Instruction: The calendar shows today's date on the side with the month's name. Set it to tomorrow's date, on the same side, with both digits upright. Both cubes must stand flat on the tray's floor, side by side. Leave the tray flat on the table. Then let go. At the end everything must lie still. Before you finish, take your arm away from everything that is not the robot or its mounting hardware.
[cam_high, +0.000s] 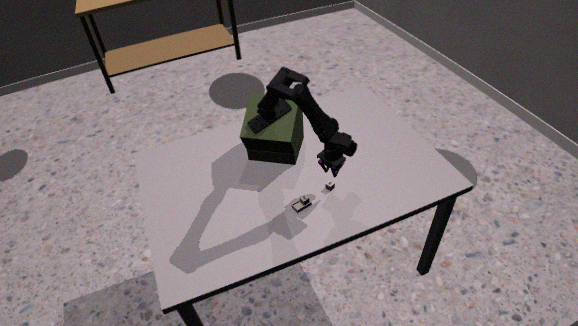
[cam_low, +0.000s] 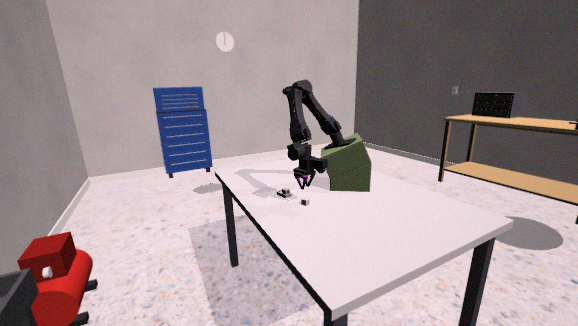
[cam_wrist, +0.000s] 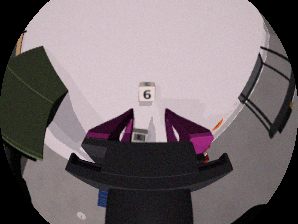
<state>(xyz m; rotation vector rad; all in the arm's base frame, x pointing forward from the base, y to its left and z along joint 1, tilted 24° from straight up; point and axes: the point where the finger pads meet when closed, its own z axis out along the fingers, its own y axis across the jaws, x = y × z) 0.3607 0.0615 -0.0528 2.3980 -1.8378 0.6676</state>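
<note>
Now: the white cube 80 mm below my hand. From my hand the other things lie so: calendar tray: 160 mm to the right, 80 mm below.
</note>
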